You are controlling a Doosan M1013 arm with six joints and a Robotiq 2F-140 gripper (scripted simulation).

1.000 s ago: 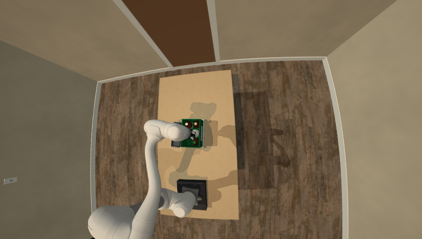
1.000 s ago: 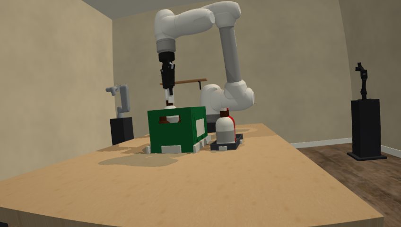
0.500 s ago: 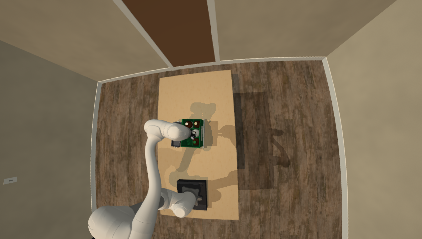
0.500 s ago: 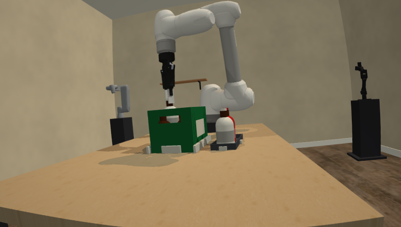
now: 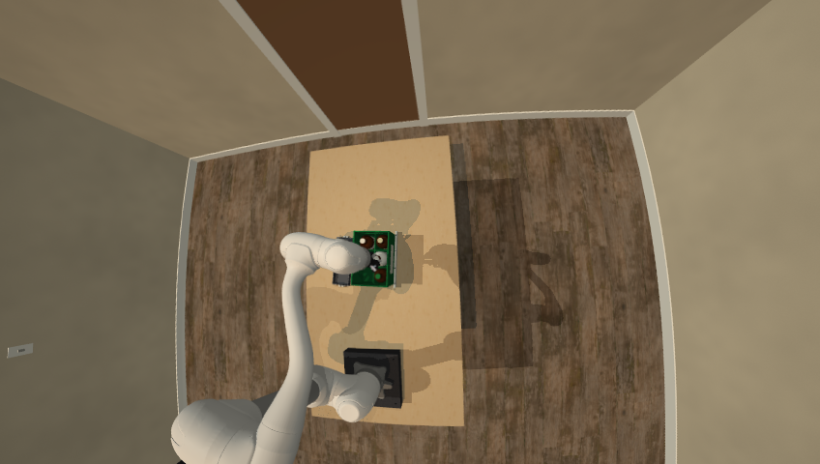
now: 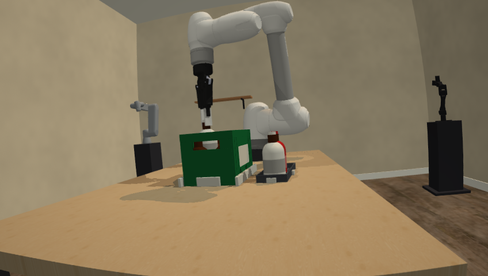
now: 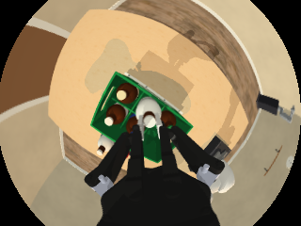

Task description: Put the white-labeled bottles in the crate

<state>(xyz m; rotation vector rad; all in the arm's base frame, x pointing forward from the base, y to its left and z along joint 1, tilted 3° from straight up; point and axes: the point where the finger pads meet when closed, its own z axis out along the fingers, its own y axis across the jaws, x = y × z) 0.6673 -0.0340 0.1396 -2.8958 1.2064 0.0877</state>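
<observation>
Right now the green crate is 4 cm to the left of my hand and 15 cm below it. Also, from my hand: white-labeled bottle: 6 cm ahead, 25 cm to the left, 15 cm below; then dark tray: 3 cm behind, 25 cm to the left, 22 cm below; then red-labeled bottle: 3 cm behind, 25 cm to the left, 15 cm below.
</observation>
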